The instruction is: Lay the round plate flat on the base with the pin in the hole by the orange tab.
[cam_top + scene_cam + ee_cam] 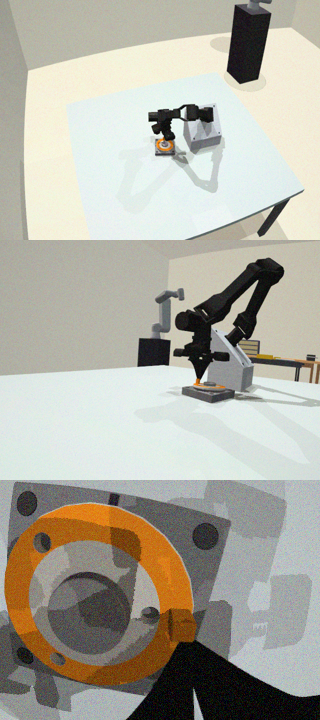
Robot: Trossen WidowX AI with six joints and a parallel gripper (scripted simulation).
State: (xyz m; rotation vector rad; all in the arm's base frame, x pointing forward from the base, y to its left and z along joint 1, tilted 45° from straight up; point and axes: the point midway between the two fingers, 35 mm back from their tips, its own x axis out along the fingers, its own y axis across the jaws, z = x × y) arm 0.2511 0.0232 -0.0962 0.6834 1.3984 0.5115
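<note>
My gripper tip is 2 cm short of the base, 5 cm to the right of it and 2 cm above it. From my gripper tip the other things lie so: round plate: 2 cm ahead, 2 cm to the left, 1 cm below.
</note>
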